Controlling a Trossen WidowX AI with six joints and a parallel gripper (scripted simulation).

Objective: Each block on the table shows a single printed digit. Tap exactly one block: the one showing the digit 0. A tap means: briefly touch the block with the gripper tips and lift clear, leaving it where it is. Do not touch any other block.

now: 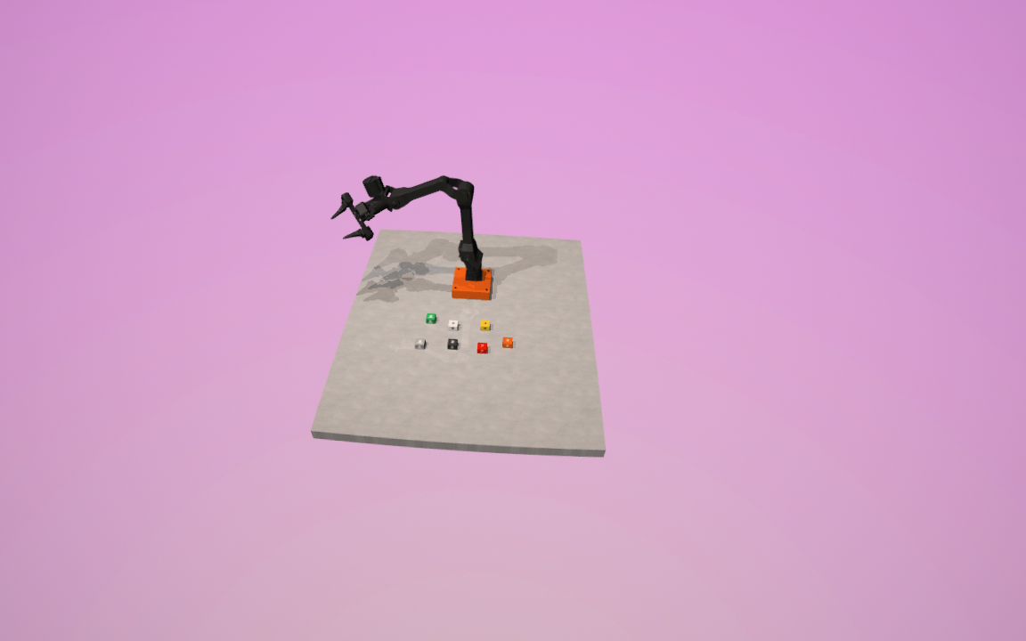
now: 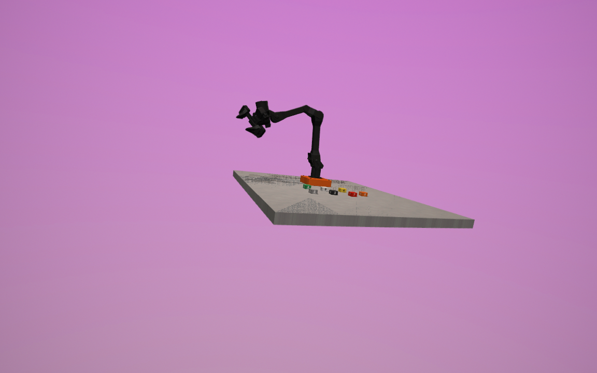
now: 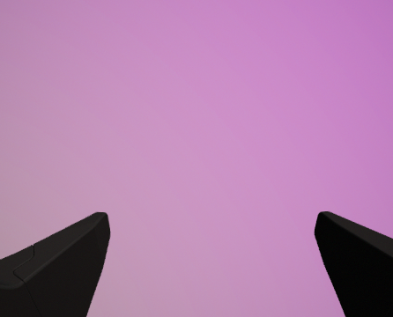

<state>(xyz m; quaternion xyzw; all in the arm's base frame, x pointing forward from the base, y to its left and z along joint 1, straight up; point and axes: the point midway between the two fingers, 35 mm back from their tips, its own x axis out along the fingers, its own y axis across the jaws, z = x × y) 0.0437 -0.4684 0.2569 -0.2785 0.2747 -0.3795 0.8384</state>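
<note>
The white block lies 190 mm ahead of my gripper tip, 430 mm to the left of it and 280 mm below it. Also, from my gripper tip: green block: 160 mm ahead, 340 mm to the left, 280 mm below; then grey block: 290 mm ahead, 320 mm to the left, 280 mm below; then black block: 280 mm ahead, 430 mm to the left, 280 mm below.
</note>
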